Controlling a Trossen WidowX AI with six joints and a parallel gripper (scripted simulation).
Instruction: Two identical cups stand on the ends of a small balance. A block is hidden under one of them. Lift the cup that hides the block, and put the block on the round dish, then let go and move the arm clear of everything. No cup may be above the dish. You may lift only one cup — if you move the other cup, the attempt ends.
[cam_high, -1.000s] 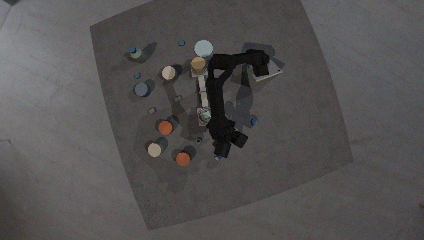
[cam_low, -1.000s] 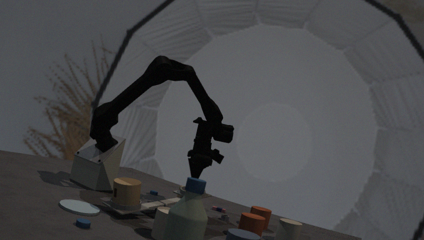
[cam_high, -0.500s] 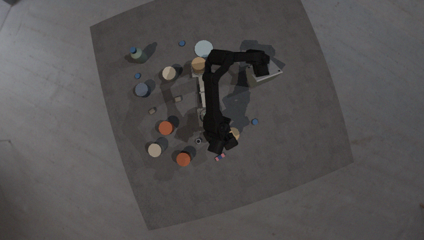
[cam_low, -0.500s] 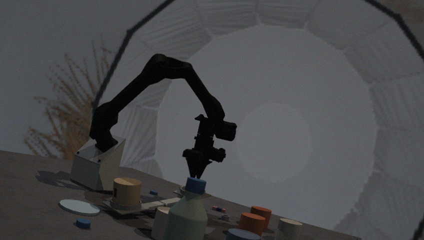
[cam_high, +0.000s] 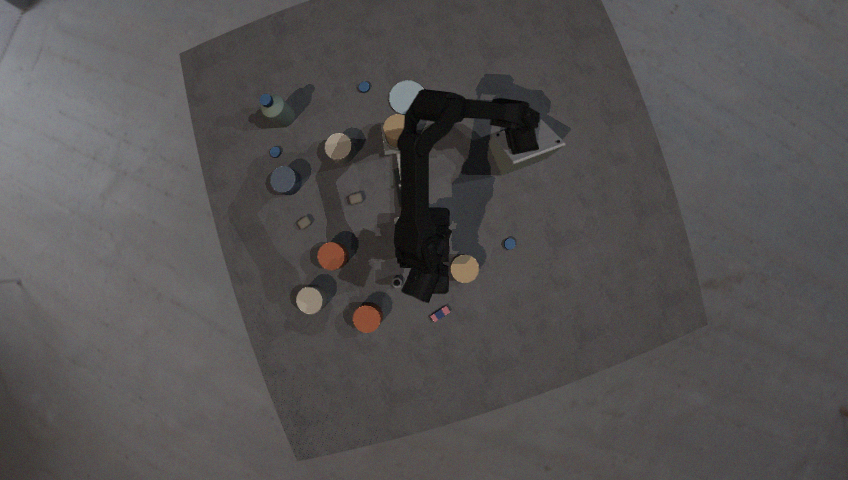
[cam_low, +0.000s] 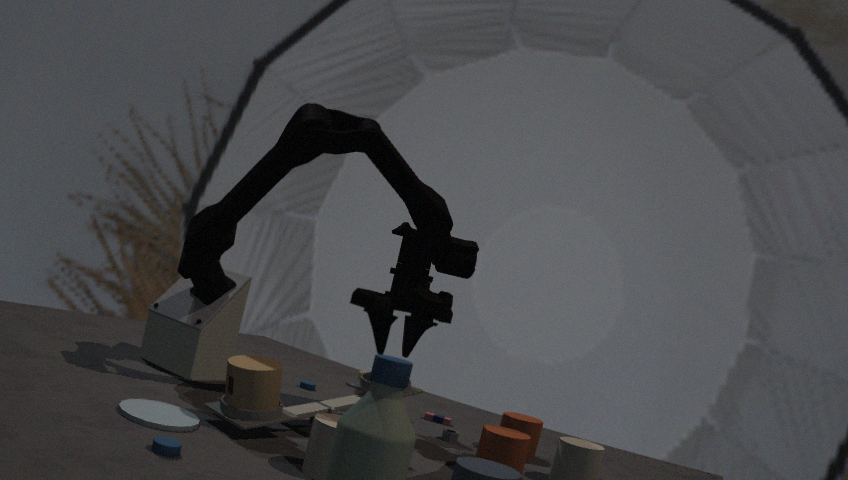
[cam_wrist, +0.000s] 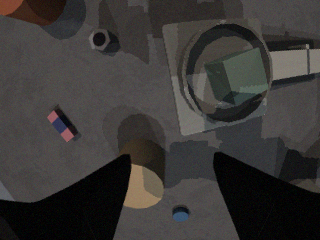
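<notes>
My gripper tip is 60 mm to the left of the grey-green block, 40 mm short of it and 30 mm above it. Round my gripper tip: red-blue piece (170 mm to the left, 110 mm below, 20 mm ahead); nut (110 mm below, 110 mm ahead, 60 mm to the left); round dish (420 mm to the right, 110 mm below, 10 mm behind).
</notes>
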